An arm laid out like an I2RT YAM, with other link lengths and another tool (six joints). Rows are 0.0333 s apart.
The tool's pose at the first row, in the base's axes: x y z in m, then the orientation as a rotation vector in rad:
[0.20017 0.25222 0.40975 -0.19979 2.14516 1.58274]
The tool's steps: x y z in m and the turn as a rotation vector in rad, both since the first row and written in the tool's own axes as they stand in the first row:
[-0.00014 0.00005 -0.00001 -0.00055 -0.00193 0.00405]
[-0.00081 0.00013 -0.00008 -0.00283 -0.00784 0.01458]
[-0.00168 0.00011 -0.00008 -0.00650 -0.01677 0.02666]
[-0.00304 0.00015 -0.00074 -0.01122 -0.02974 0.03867]
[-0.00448 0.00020 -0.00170 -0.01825 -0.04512 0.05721]
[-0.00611 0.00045 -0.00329 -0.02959 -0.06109 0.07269]
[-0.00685 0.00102 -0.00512 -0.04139 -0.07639 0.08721]
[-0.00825 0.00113 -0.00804 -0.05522 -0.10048 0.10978]
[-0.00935 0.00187 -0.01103 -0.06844 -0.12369 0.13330]
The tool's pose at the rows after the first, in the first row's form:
[0.20027 0.25221 0.40986 -0.19414 2.14500 1.58517]
[0.20081 0.25206 0.41024 -0.17896 2.14321 1.59219]
[0.20159 0.25192 0.41061 -0.16009 2.13862 1.60085]
[0.20259 0.25111 0.41140 -0.13830 2.13000 1.60958]
[0.20357 0.25001 0.41231 -0.10840 2.12020 1.62367]
[0.20447 0.24836 0.41362 -0.08265 2.10519 1.64044]
[0.20440 0.24672 0.41486 -0.05862 2.08972 1.65713]
[0.20478 0.24382 0.41625 -0.01964 2.06845 1.67764]
[0.20463 0.24110 0.41806 0.01978 2.04814 1.69774]

